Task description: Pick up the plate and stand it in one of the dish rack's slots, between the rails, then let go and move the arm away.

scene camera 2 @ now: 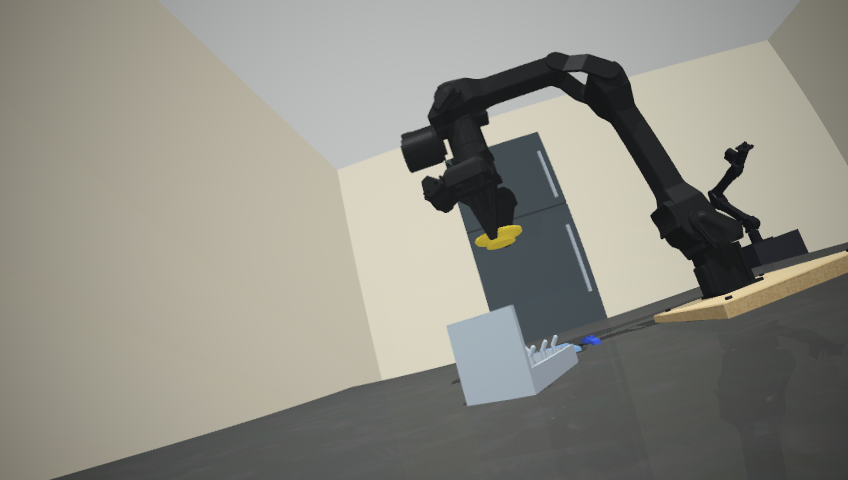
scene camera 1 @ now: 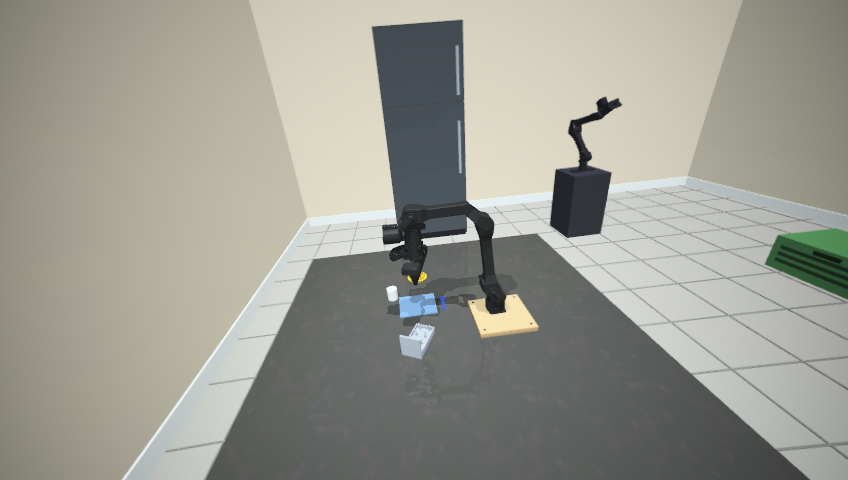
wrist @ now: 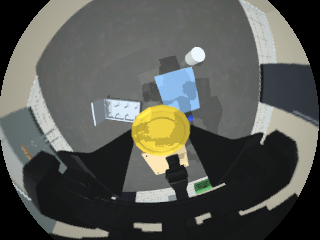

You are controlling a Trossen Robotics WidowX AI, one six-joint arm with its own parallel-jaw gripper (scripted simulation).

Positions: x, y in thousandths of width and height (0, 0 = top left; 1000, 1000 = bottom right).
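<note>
My gripper (scene camera 2: 591, 507) (scene camera 1: 492, 582) (wrist: 502, 544) is carrying a yellow plate (wrist: 505, 544). There's also a dish rack here, and you'd find the rack (scene camera 2: 583, 759) (scene camera 1: 490, 720) (wrist: 364, 456) in those views. And then a light blue mat (scene camera 1: 501, 634), with the mat (wrist: 555, 373) showing from the wrist as well.
</note>
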